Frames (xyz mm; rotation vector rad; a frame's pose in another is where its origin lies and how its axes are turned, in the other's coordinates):
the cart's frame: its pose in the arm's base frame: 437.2 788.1 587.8 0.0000 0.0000 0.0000
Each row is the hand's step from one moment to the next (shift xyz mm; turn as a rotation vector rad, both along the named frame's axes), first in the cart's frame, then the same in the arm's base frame.
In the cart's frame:
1: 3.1 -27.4 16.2 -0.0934 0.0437 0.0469
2: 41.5 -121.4 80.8 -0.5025 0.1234 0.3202
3: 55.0 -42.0 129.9 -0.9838 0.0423 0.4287
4: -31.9 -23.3 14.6 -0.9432 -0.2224 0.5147
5: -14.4 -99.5 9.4 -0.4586 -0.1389 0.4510
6: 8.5 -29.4 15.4 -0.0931 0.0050 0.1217
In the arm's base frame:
1: 3.1 -27.4 16.2 -0.0934 0.0437 0.0469
2: 41.5 -121.4 80.8 -0.5025 0.1234 0.3202
3: 55.0 -42.0 129.9 -0.9838 0.0423 0.4287
4: -31.9 -23.3 14.6 -0.9432 -0.2224 0.5147
5: -14.4 -99.5 9.4 -0.4586 -0.1389 0.4510
6: 8.5 -29.4 15.4 -0.0931 0.0050 0.1217

